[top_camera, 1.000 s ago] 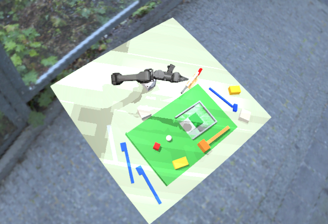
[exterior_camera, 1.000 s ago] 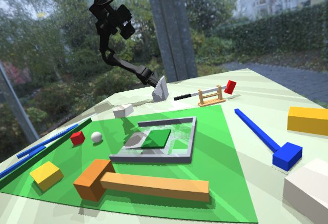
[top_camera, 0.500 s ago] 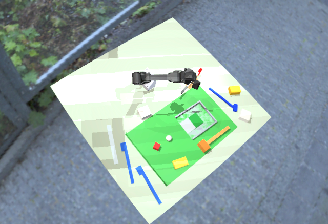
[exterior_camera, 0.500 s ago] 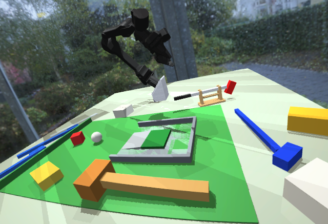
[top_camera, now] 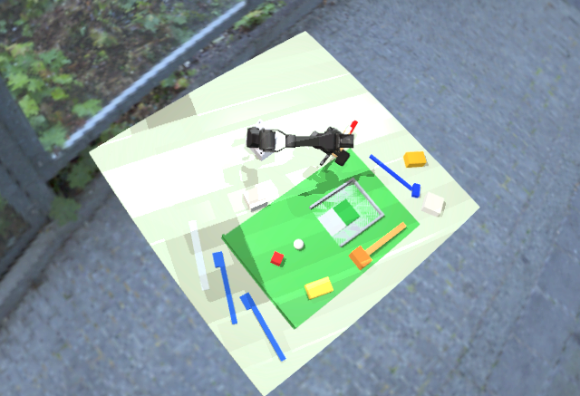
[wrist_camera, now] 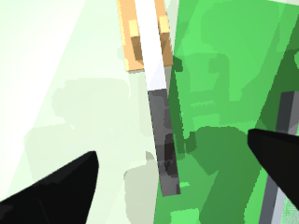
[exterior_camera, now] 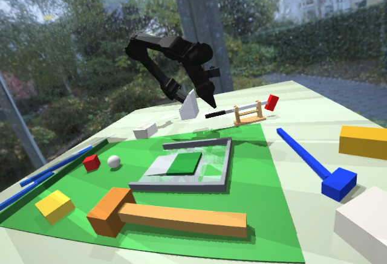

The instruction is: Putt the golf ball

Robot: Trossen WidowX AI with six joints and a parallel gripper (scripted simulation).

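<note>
Now: the red putter 5 cm behind my gripper tip, 10 cm to the left of it and 4 cm below it. From my gripper tip the other things lie so: blue putter: 21 cm ahead, 27 cm to the left, 9 cm below; then white golf ball: 27 cm ahead, 31 cm to the right, 8 cm below; then orange block: 19 cm ahead, 39 cm to the left, 8 cm below.
</note>
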